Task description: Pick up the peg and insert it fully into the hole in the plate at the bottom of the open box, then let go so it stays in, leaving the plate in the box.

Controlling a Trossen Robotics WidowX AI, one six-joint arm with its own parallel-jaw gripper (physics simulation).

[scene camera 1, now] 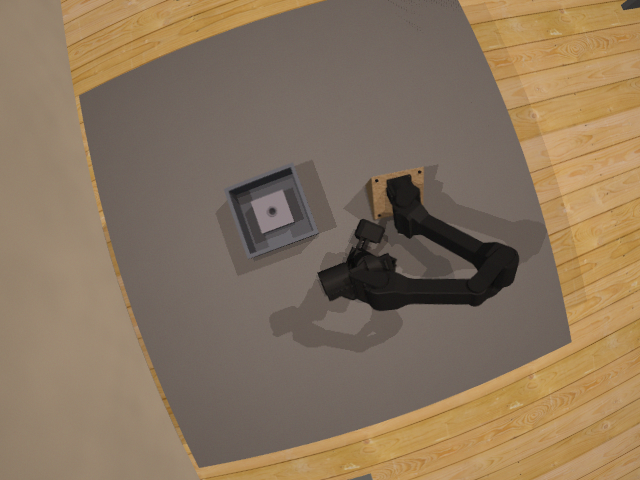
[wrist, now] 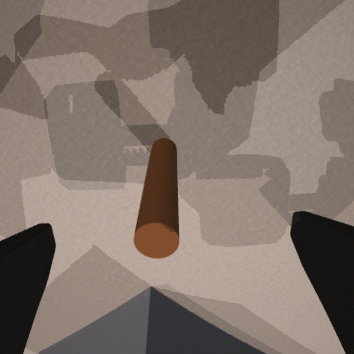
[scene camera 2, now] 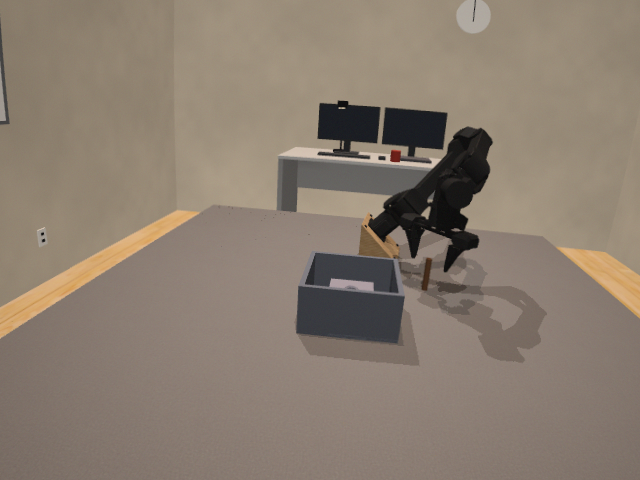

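Note:
A brown peg stands about upright on the grey surface, beside the box. It does not show in scene camera 1, where the arm covers that area. My gripper is open and empty, pointing down. In the wrist view the peg appears between the two wide-apart fingers, its top end a little left of the midpoint. The fingertips look to be near the height of the peg's top. The open grey box holds a pale plate with a round hole near its middle.
The arm's wooden base block stands behind the box in scene camera 2. The box's corner points toward the peg in the wrist view. A desk with two monitors and a red mug stands in the background.

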